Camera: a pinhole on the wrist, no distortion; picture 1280 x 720 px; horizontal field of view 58.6 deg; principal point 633.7 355.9 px. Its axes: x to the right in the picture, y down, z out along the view. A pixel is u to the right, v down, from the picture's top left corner.
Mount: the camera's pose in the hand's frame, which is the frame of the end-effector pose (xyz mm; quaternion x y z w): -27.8 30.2 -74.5 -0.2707 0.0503 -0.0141 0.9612
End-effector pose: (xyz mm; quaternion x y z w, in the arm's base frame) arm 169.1 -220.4 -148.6 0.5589 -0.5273 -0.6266 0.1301
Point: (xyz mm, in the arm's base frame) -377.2 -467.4 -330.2
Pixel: outside the picture
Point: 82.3 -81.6 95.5
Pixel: outside the picture
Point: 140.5 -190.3 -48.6
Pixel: 53.6 276.9
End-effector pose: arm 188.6 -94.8 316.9 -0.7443 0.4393 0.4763 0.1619
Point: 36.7 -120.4 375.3
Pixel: 266.2 651.4
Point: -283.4 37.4 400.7
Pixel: 53.4 471.2
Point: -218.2 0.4 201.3
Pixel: 546.2 283.9
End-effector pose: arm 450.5 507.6 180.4 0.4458 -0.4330 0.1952 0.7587
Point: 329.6 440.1 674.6
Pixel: outside the picture
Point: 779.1 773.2 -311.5
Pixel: behind the camera
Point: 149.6 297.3 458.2
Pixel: 767.2 209.6
